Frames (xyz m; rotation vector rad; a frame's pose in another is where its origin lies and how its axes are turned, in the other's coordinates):
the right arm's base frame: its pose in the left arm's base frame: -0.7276 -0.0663 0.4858 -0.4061 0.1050 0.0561
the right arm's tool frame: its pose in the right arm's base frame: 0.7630 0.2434 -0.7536 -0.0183 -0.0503 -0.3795
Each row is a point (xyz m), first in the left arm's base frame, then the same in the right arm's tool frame.
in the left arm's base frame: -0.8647 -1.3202 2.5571
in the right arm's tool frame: -0.1670 -2.4908 2.1260
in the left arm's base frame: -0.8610 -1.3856 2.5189
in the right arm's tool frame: -0.1480 -2.5302 2.0640
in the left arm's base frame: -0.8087 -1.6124 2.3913
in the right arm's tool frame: -0.0442 -2.6572 1.8554
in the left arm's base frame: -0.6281 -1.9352 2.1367
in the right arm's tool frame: 0.1985 -2.7763 1.4968
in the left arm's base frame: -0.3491 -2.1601 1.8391
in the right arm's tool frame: 0.5032 -2.7640 1.1446
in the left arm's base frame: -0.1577 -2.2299 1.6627
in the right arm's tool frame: 0.6903 -2.6944 0.9637
